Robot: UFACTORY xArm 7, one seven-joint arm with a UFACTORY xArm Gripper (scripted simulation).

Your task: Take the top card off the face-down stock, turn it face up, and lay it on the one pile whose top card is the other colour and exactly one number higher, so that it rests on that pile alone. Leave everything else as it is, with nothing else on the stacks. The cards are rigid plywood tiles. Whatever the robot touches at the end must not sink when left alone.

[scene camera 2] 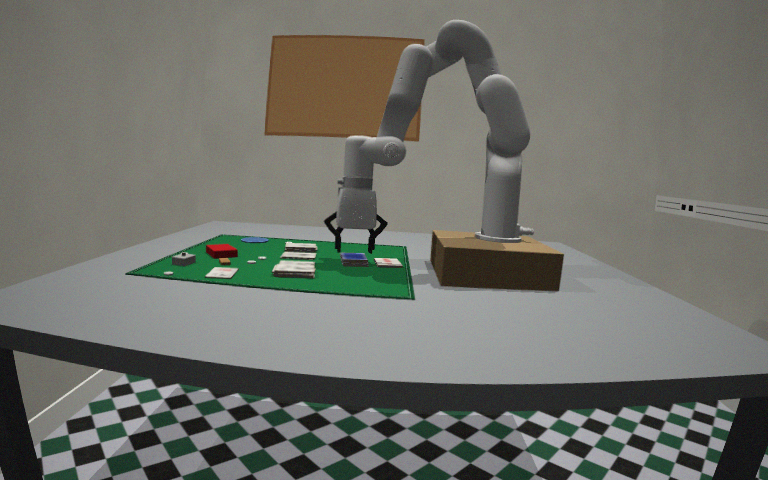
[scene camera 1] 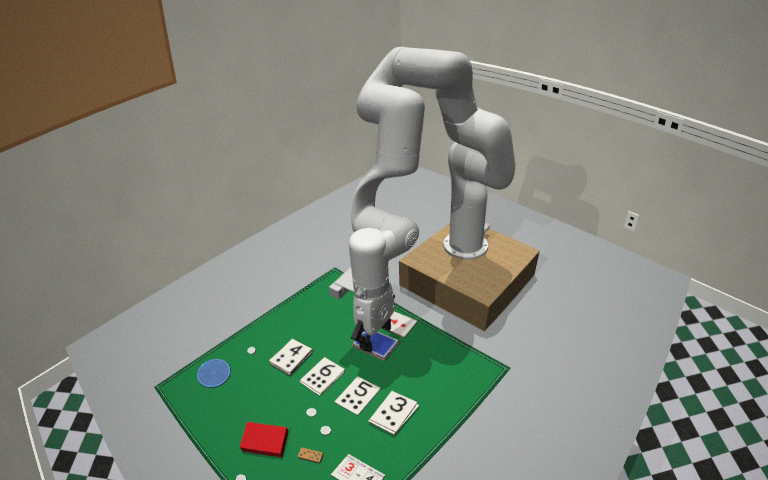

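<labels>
You can see the gripper in scene camera 1 and in scene camera 2. On the gripper, (scene camera 1: pixel 365 343) and (scene camera 2: pixel 336 237) are the same spot. There's a green mat too, and on it (scene camera 1: pixel 445 378) is the same spot as (scene camera 2: pixel 358 281).
</labels>
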